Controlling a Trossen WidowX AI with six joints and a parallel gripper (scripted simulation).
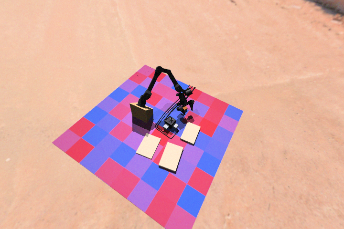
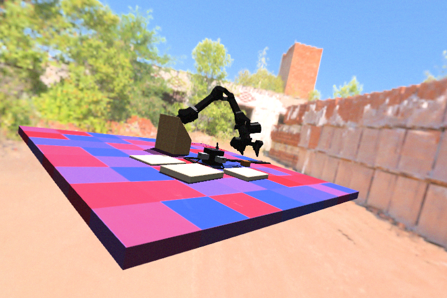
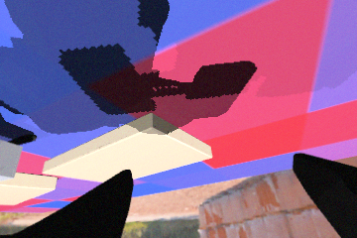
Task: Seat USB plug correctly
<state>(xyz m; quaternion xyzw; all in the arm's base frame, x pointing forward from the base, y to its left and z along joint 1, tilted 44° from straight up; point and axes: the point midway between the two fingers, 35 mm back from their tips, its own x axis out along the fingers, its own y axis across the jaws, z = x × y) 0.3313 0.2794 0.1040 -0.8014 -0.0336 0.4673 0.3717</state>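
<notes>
The dark USB plug lies 90 mm behind my gripper tip, 170 mm to the right of it and 20 mm above it. From my gripper tip the other things lie so: silver USB socket (90 mm behind, 170 mm to the right); then small orange block (80 mm behind, 60 mm to the left, 60 mm below).
</notes>
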